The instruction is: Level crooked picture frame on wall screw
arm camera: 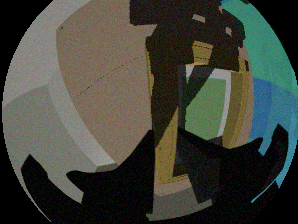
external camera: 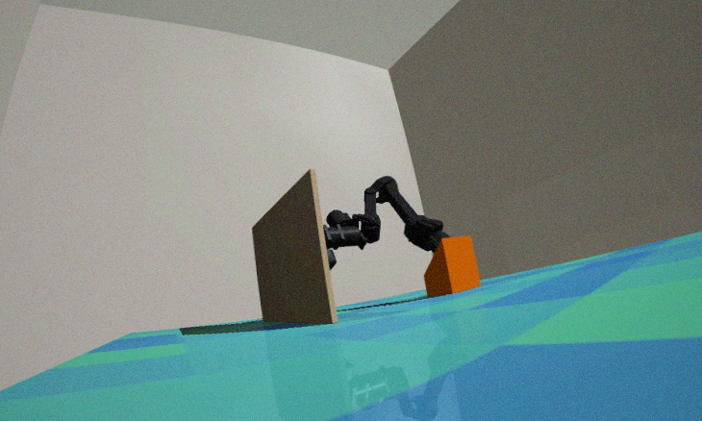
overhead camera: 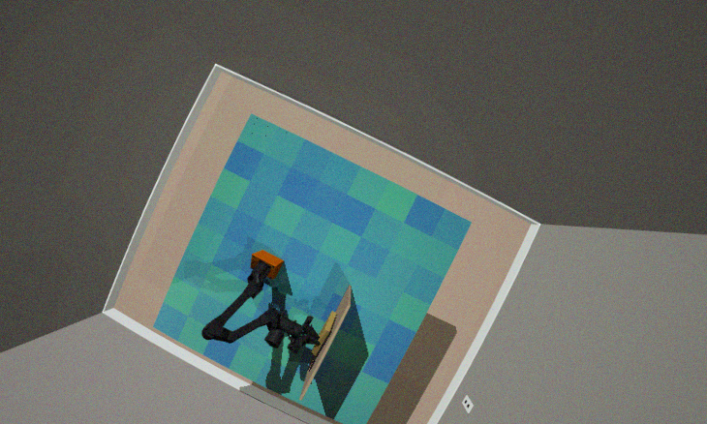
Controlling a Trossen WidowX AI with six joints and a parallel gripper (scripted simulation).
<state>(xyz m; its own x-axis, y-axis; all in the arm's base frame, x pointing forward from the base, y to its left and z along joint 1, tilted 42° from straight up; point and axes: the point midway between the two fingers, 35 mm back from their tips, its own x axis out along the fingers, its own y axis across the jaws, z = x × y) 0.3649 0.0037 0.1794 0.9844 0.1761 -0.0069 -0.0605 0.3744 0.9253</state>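
Right now my gripper tip is 10 mm short of the picture frame, 20 mm to the right of it and 50 mm above it. Round my gripper tip: wall panel 20 mm ahead, 10 mm to the left, 60 mm below.
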